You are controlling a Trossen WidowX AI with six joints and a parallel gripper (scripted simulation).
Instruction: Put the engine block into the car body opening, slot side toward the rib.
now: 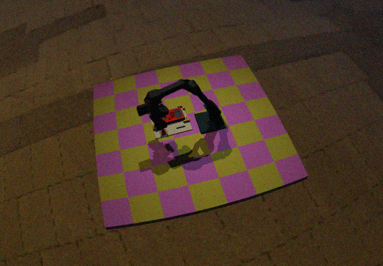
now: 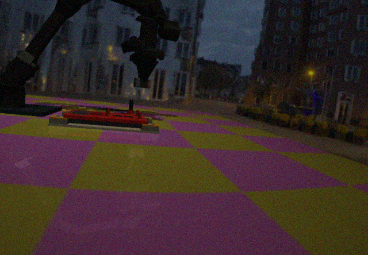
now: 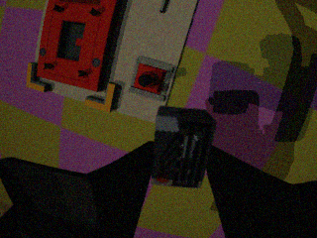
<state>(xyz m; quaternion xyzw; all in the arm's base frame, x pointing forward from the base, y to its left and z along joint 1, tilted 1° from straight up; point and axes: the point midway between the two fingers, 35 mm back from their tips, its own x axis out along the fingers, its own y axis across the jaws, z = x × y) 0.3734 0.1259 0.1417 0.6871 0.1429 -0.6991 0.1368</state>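
Right now my gripper tip is 6 cm past the fixture plate, 15 cm to the left of it and 11 cm above it. The rest, counted from my gripper tip: engine block: 1 cm below.
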